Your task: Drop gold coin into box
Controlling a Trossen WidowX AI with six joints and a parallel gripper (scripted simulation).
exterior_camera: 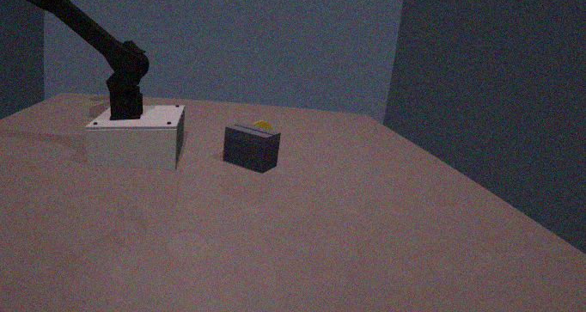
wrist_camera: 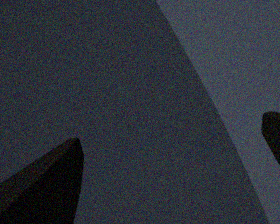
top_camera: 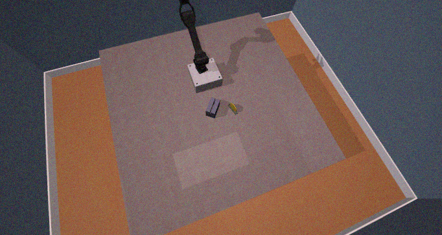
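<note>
Right now my gripper tip is 660 mm above the gold coin, 650 mm short of it and 140 mm to the left of it.
</note>
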